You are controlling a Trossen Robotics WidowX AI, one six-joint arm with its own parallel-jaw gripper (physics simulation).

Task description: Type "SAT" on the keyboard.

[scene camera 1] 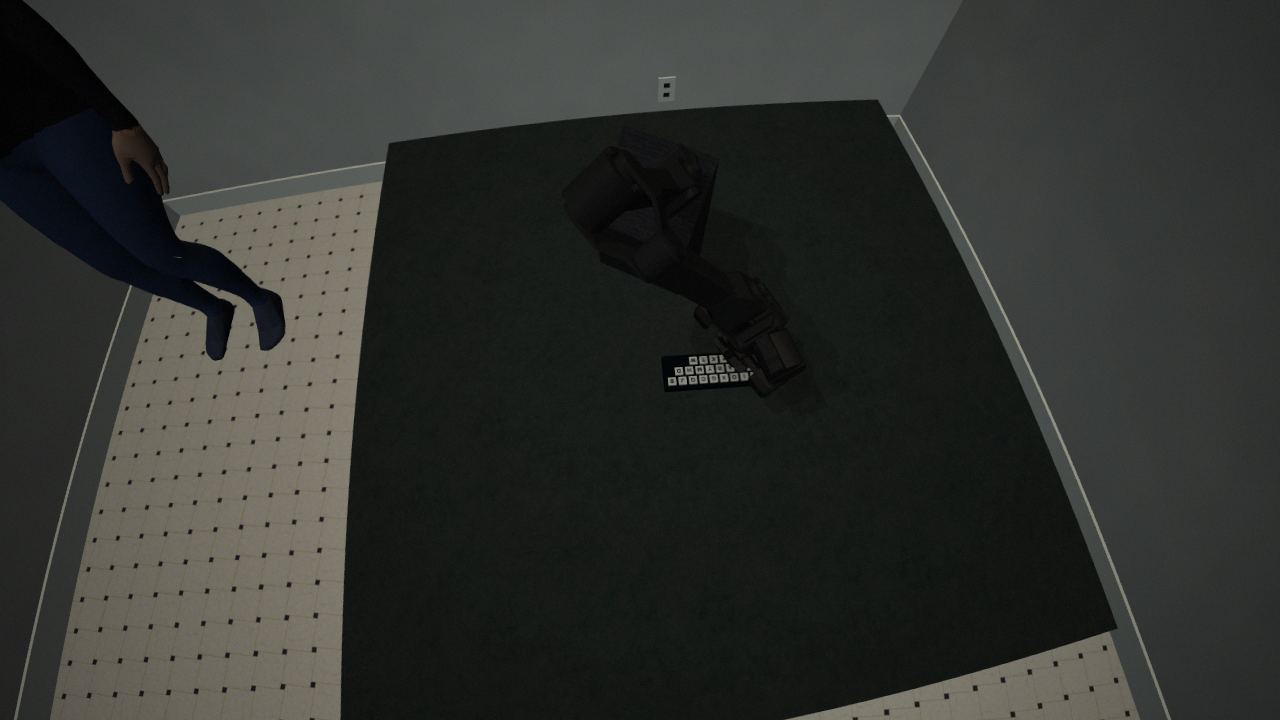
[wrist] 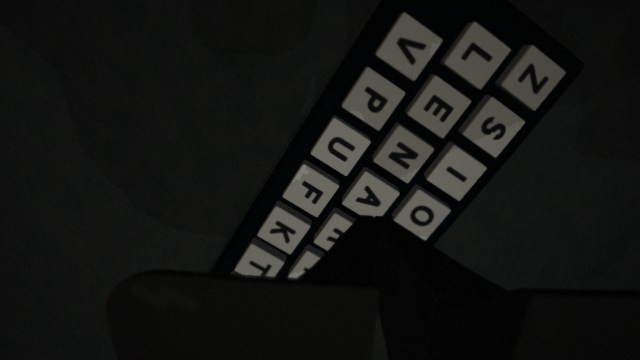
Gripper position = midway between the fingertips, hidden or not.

I see my gripper (wrist: pixel 371 230), an S key (wrist: pixel 491 125), a T key (wrist: pixel 259 259), a Z key (wrist: pixel 529 78) and an E key (wrist: pixel 437 106).
